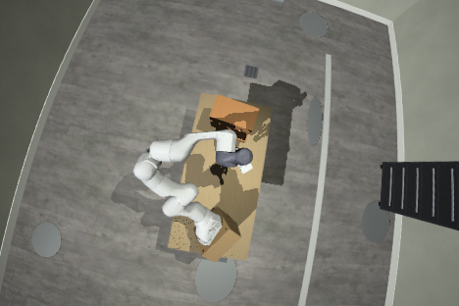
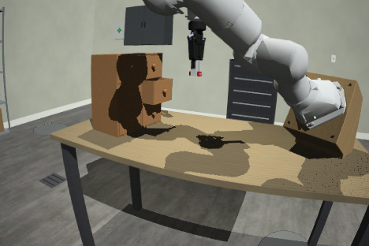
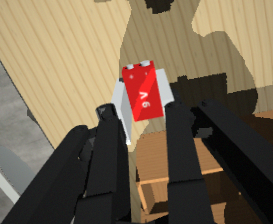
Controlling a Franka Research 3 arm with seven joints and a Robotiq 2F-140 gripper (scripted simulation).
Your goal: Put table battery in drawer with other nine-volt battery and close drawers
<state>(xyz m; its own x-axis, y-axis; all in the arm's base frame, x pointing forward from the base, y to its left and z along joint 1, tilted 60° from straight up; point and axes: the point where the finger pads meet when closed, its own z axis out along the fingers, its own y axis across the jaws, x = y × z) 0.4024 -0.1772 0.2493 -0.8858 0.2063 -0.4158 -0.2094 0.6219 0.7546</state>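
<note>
The nine-volt battery is 1 cm behind my hand and 2 cm below it.
</note>
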